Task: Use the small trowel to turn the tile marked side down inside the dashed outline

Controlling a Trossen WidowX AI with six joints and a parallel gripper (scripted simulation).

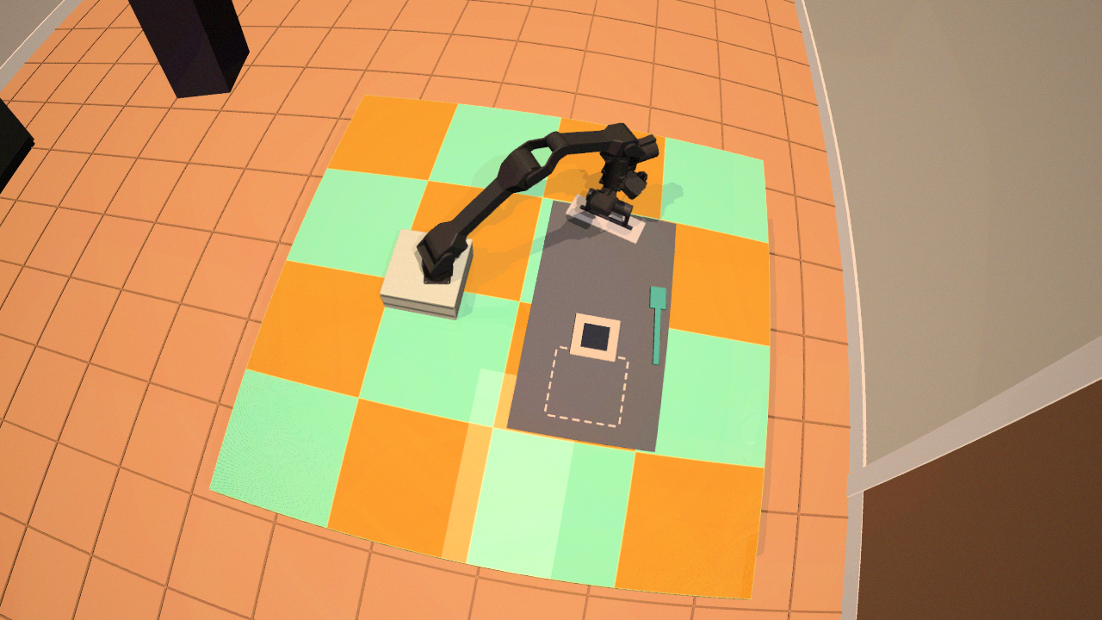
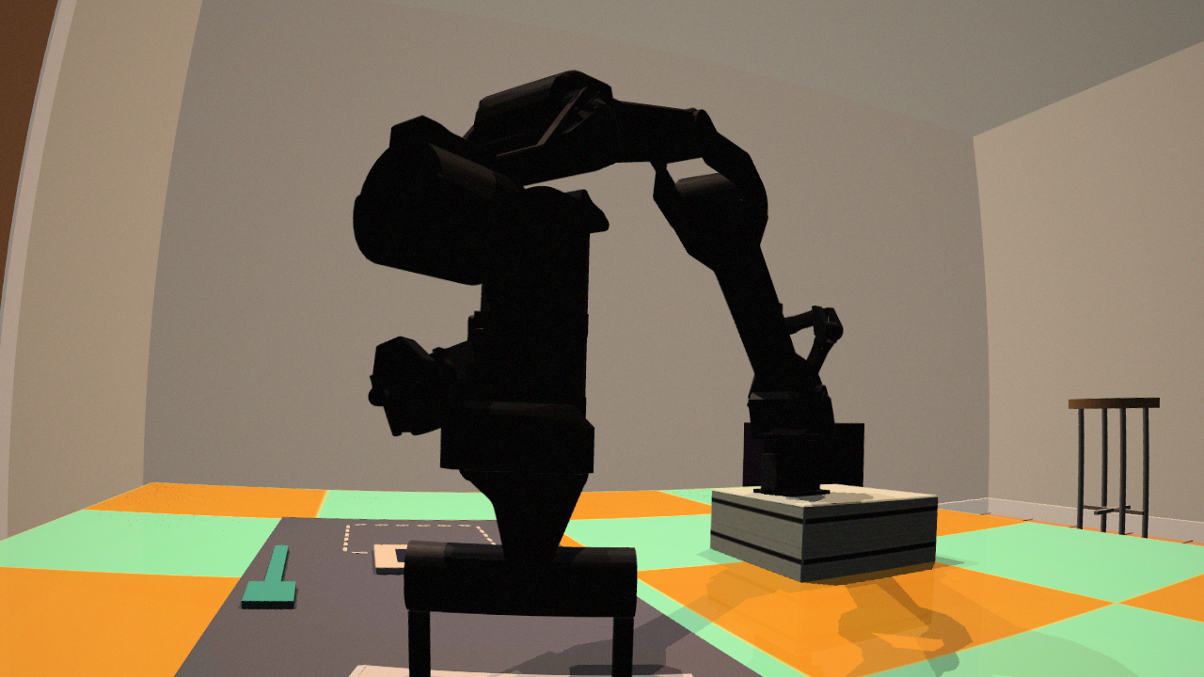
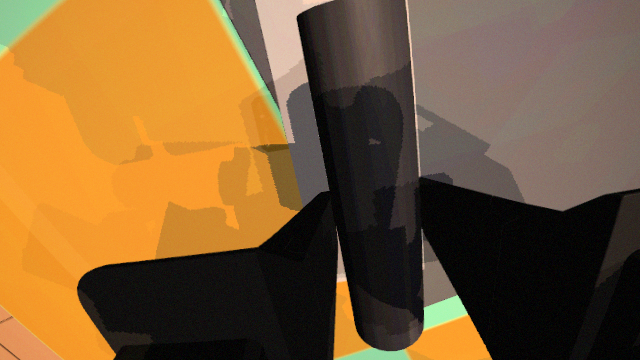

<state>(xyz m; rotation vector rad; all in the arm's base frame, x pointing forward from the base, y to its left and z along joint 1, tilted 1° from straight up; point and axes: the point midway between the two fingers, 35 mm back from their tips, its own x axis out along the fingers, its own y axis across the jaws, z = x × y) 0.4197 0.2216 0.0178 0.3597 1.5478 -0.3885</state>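
My gripper tip is 20 mm short of the small trowel, 10 mm to the left of it and 30 mm above it. Round my gripper tip: pale tile: 40 mm behind, 350 mm to the right, 60 mm below; then grey mat: 30 mm behind, 290 mm to the right, 80 mm below; then green trowel-like tool: 110 mm ahead, 290 mm to the right, 60 mm below.
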